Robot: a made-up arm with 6 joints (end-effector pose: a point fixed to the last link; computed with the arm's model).
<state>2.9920 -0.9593 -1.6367 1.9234 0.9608 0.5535</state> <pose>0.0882 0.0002 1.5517 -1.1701 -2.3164 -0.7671</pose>
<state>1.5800 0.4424 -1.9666 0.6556 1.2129 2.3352</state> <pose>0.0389 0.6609 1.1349 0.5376 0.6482 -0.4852</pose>
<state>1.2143 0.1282 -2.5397 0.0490 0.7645 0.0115</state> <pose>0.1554 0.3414 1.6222 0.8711 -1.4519 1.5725</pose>
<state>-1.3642 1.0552 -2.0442 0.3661 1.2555 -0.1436</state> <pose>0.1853 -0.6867 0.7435 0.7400 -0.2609 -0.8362</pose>
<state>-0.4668 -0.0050 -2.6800 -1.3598 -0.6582 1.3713</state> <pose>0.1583 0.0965 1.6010 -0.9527 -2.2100 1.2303</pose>
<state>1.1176 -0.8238 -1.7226 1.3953 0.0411 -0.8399</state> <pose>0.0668 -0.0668 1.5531 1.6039 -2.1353 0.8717</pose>
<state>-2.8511 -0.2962 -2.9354 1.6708 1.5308 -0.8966</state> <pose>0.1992 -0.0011 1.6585 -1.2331 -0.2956 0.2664</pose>
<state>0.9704 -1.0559 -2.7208 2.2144 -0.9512 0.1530</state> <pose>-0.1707 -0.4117 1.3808 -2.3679 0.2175 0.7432</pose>
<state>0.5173 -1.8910 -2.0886 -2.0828 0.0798 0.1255</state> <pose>-0.6621 -0.2502 1.0886 -2.1005 -1.7033 -0.9989</pose>
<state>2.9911 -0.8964 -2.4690 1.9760 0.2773 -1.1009</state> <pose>0.4224 0.0018 1.5724 -2.4474 -0.1804 0.3282</pose>
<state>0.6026 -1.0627 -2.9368 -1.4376 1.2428 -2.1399</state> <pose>-0.5119 -0.3960 1.3275 -1.5600 -0.1521 0.3945</pose>
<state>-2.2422 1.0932 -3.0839 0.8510 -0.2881 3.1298</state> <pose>-0.4589 -0.4530 1.1969 -0.9060 1.8088 -0.2231</pose>
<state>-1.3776 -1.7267 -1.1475 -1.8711 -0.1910 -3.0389</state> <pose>0.0513 0.4001 1.2920 -0.5714 -2.6685 0.1447</pose>
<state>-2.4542 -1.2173 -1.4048 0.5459 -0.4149 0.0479</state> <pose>0.2111 0.2626 1.4612 -2.7552 -1.0863 -0.1854</pose>
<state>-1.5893 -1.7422 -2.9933 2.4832 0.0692 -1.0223</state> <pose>0.0109 0.8543 0.8715 0.7661 1.4833 -2.2975</pose>
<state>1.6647 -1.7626 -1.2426 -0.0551 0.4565 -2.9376</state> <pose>0.1017 -0.3973 1.3077 2.3370 1.6245 -0.7361</pose>
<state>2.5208 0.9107 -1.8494 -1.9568 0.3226 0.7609</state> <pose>-0.6014 0.3502 0.8070 -0.0036 0.9755 -2.1516</pose>
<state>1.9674 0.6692 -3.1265 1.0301 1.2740 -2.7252</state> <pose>-0.2018 0.4969 1.4295 0.0597 1.4081 -0.8087</pose>
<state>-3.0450 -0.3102 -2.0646 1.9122 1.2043 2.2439</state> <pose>-0.1981 -0.0595 1.5642 -1.0738 2.1521 0.8541</pose>
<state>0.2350 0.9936 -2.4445 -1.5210 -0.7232 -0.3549</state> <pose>0.6515 0.3063 1.0290 -1.3627 -1.2512 2.4540</pose>
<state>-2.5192 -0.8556 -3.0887 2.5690 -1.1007 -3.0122</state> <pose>0.4003 0.2949 1.4319 -2.9836 0.0089 -0.7845</pose>
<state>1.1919 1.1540 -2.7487 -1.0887 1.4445 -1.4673</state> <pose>0.3505 0.7089 0.9913 -1.5708 0.8457 2.4702</pose>
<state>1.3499 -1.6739 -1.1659 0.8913 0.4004 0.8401</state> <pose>0.0240 -0.3220 1.3530 2.7881 -0.6063 0.6523</pose>
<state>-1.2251 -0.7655 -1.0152 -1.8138 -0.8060 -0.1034</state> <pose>0.1843 -0.0138 1.2814 -1.5385 0.0992 1.4691</pose>
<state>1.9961 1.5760 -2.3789 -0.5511 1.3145 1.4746</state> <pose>-0.2141 0.6852 0.5017 -0.3095 -0.2255 1.2872</pose>
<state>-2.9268 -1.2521 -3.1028 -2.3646 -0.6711 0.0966</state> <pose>0.7078 0.0538 1.1950 0.5082 -2.4408 -0.1540</pose>
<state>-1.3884 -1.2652 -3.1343 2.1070 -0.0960 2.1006</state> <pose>-0.1495 0.7403 1.2143 2.1587 -0.6254 1.0620</pose>
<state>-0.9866 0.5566 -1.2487 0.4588 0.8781 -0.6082</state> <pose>0.3395 -0.4491 0.8183 0.6567 -0.1928 -0.1641</pose>
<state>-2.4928 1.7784 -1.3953 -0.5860 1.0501 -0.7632</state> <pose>-0.1251 -0.0897 0.2777 1.7087 -0.2747 -0.3723</pose>
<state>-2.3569 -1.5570 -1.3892 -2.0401 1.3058 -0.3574</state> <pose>0.2853 0.3076 1.4003 -1.0911 1.9769 -2.1711</pose>
